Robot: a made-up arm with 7 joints. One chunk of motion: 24 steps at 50 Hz.
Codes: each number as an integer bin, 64 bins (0 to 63) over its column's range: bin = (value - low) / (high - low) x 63, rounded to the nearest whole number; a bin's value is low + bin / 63 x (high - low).
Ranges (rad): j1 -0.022..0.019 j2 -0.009..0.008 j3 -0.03..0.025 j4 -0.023..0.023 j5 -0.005..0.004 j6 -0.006..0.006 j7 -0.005..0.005
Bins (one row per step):
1: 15 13 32 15 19 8 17
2: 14 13 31 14 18 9 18
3: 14 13 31 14 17 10 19
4: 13 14 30 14 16 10 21
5: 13 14 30 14 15 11 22
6: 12 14 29 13 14 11 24
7: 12 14 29 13 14 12 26
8: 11 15 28 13 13 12 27
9: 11 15 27 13 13 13 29
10: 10 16 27 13 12 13 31
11: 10 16 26 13 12 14 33
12: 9 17 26 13 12 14 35
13: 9 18 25 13 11 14 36
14: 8 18 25 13 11 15 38
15: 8 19 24 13 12 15 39
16: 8 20 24 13 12 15 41
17: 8 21 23 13 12 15 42
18: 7 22 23 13 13 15 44
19: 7 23 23 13 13 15 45
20: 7 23 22 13 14 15 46
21: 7 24 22 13 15 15 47
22: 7 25 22 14 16 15 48
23: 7 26 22 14 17 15 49
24: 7 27 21 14 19 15 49
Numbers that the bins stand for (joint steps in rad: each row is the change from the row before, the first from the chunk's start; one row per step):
1: -0.01224 -0.00549 -0.00206 -0.01205 -0.00229 -0.00448 -0.00230
2: -0.01289 -0.00549 -0.00294 -0.01278 -0.00243 -0.00429 -0.00214
3: -0.01289 -0.00549 -0.00294 -0.01278 -0.00257 -0.00410 -0.00198
4: -0.01354 -0.00522 -0.00381 -0.01278 -0.00271 -0.00410 -0.00167
5: -0.01354 -0.00522 -0.00381 -0.01278 -0.00286 -0.00390 -0.00151
6: -0.01419 -0.00522 -0.00468 -0.01351 -0.00300 -0.00390 -0.00119
7: -0.01419 -0.00522 -0.00468 -0.01351 -0.00300 -0.00371 -0.00087
8: -0.01484 -0.00495 -0.00556 -0.01351 -0.00314 -0.00371 -0.00071
9: -0.01484 -0.00495 -0.00643 -0.01351 -0.00314 -0.00352 -0.00040
10: -0.01549 -0.00468 -0.00643 -0.01351 -0.00329 -0.00352 -0.00008
11: -0.01549 -0.00468 -0.00730 -0.01351 -0.00329 -0.00333 0.00024
12: -0.01614 -0.00441 -0.00730 -0.01351 -0.00329 -0.00333 0.00056
13: -0.01614 -0.00414 -0.00817 -0.01351 -0.00343 -0.00333 0.00071
14: -0.01679 -0.00414 -0.00817 -0.01351 -0.00343 -0.00314 0.00103
15: -0.01679 -0.00387 -0.00905 -0.01351 -0.00329 -0.00314 0.00119
16: -0.01679 -0.00360 -0.00905 -0.01351 -0.00329 -0.00314 0.00151
17: -0.01679 -0.00333 -0.00992 -0.01351 -0.00329 -0.00314 0.00167
18: -0.01744 -0.00306 -0.00992 -0.01351 -0.00314 -0.00314 0.00198
19: -0.01744 -0.00279 -0.00992 -0.01351 -0.00314 -0.00314 0.00214
20: -0.01744 -0.00279 -0.01079 -0.01351 -0.00300 -0.00314 0.00230
21: -0.01744 -0.00252 -0.01079 -0.01351 -0.00286 -0.00314 0.00246
22: -0.01744 -0.00225 -0.01079 -0.01278 -0.00271 -0.00314 0.00262
23: -0.01744 -0.00198 -0.01079 -0.01278 -0.00257 -0.00314 0.00278
24: -0.01744 -0.00171 -0.01167 -0.01278 -0.00229 -0.00314 0.00278

